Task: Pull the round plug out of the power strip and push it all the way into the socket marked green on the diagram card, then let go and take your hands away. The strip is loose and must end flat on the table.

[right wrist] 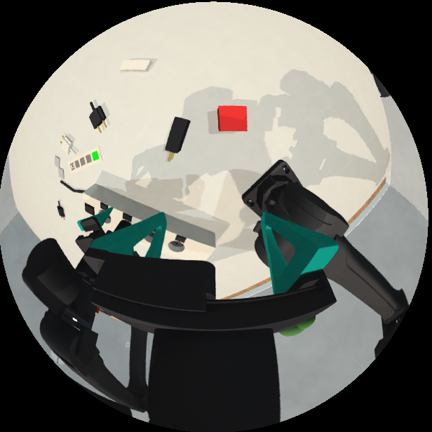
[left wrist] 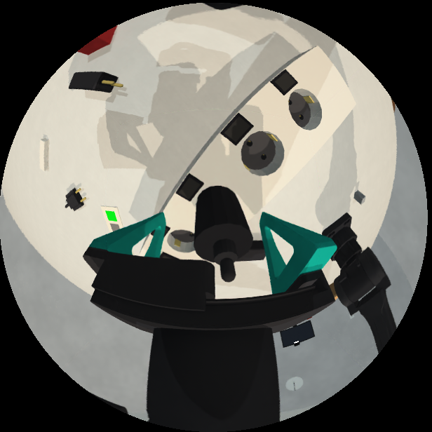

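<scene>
The white power strip (left wrist: 327, 80) (right wrist: 165, 207) lies diagonally in the left wrist view. The black round plug (left wrist: 220, 217) stands in one of its sockets. Open round sockets show at the strip's far end (left wrist: 306, 109), beside the plug (left wrist: 262, 153), and near the left finger (left wrist: 182, 241). The diagram card (left wrist: 111, 217) (right wrist: 85, 160) lies beside the strip, with its green square at one end. My left gripper (left wrist: 212, 217) is open, its fingers on either side of the round plug in view; contact cannot be told. My right gripper (right wrist: 213, 216) is open and empty, above the table near the strip's far end.
A red block (left wrist: 100, 42) (right wrist: 232, 118), a black rectangular plug (left wrist: 92, 81) (right wrist: 177, 135), a small black plug (left wrist: 75, 199) (right wrist: 97, 116) and a white bar (left wrist: 44, 154) (right wrist: 136, 65) lie beyond the strip. A black arm base (right wrist: 272, 185) stands right of the strip.
</scene>
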